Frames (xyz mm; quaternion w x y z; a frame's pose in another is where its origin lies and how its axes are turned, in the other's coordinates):
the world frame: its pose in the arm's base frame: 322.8 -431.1 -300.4 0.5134 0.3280 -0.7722 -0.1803
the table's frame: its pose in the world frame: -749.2 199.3 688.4 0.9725 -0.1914 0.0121 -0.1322
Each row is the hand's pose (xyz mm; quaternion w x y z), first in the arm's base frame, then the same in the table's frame.
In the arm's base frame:
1: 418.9 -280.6 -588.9 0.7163 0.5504 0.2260 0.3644
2: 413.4 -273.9 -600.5 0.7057 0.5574 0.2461 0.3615
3: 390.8 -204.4 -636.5 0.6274 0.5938 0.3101 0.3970
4: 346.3 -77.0 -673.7 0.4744 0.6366 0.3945 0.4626
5: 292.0 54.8 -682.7 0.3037 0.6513 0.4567 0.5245
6: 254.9 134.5 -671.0 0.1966 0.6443 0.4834 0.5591
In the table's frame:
1: 471.0 91.0 -696.9 0.2794 0.2242 0.9330 0.0363
2: 460.7 84.2 -689.3 0.2635 0.2217 0.9386 0.0194
3: 388.2 87.0 -652.3 0.1761 0.2660 0.9471 -0.0366
4: 269.6 117.3 -584.5 0.0245 0.3502 0.9291 -0.1158
5: 162.5 174.5 -509.1 0.1296 -0.4309 -0.8751 0.1780
6: 106.8 224.0 -461.1 0.2217 -0.4747 -0.8269 0.2045

